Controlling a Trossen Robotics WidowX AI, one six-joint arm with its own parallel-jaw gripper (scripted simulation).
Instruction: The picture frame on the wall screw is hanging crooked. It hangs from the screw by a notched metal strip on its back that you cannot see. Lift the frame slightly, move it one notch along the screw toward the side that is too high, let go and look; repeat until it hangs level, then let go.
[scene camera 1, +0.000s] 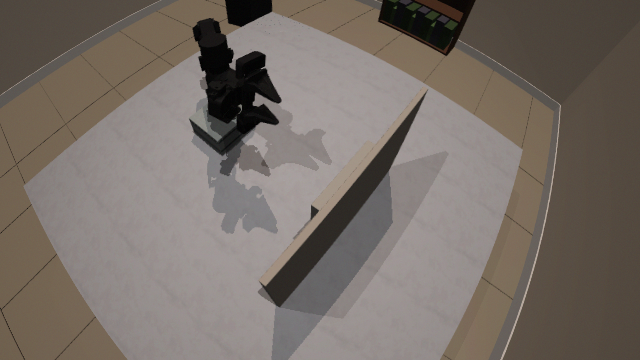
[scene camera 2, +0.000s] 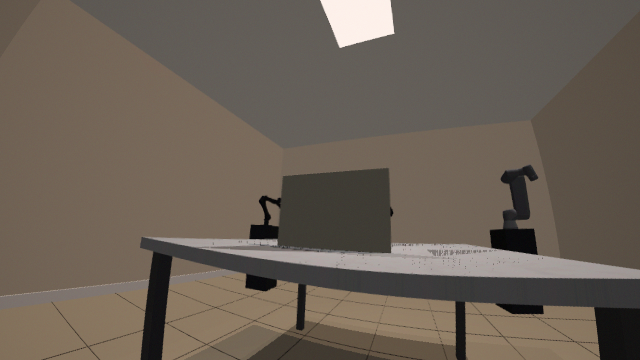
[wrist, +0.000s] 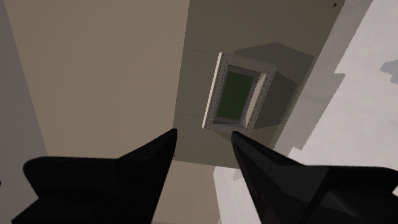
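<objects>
My gripper is there in scene camera 1 and in the wrist view, while scene camera 2 misses it, hidden as it is by a wall panel. On my gripper, (wrist: 134, 181) and (scene camera 1: 251, 90) are the same spot.
</objects>
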